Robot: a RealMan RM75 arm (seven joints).
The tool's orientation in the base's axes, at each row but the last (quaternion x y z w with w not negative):
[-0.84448 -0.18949 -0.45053 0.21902]
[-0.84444 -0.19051 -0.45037 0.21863]
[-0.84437 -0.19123 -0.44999 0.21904]
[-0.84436 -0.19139 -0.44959 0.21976]
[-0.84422 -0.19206 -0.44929 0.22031]
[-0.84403 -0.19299 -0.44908 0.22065]
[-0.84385 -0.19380 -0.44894 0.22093]
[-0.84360 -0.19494 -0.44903 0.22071]
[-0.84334 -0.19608 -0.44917 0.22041]
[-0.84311 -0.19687 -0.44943 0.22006]
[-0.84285 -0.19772 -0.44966 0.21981]
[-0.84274 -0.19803 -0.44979 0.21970]
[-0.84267 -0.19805 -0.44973 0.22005]
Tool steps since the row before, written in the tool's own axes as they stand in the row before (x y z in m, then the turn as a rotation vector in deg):
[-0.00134 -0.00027 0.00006 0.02 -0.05 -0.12]
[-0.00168 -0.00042 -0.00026 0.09 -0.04 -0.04]
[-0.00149 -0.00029 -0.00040 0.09 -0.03 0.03]
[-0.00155 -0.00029 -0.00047 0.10 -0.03 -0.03]
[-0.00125 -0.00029 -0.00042 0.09 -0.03 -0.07]
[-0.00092 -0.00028 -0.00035 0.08 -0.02 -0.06]
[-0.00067 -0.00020 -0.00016 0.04 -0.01 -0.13]
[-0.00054 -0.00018 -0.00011 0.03 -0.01 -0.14]
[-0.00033 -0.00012 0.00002 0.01 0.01 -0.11]
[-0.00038 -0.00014 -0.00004 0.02 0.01 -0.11]
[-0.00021 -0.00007 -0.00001 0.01 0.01 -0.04]
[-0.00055 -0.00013 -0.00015 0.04 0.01 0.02]
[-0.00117 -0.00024 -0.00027 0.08 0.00 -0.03]
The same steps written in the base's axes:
[-0.00080 0.00009 -0.00111 -0.10 -0.02 0.09]
[-0.00127 0.00000 -0.00121 0.00 0.02 0.10]
[-0.00120 -0.00016 -0.00100 0.05 0.05 0.07]
[-0.00128 -0.00021 -0.00101 0.02 0.02 0.11]
[-0.00109 -0.00015 -0.00079 -0.02 0.00 0.12]
[-0.00086 -0.00008 -0.00055 -0.01 -0.01 0.10]
[-0.00056 -0.00001 -0.00045 -0.07 -0.06 0.10]
[-0.00045 0.00002 -0.00037 -0.08 -0.06 0.10]
[-0.00022 0.00007 -0.00027 -0.06 -0.07 0.06]
[-0.00030 0.00004 -0.00027 -0.06 -0.07 0.07]
[-0.00015 0.00002 -0.00016 -0.02 -0.03 0.03]
[-0.00045 -0.00005 -0.00037 0.04 0.01 0.02]
[-0.00091 -0.00011 -0.00081 0.02 -0.01 0.08]

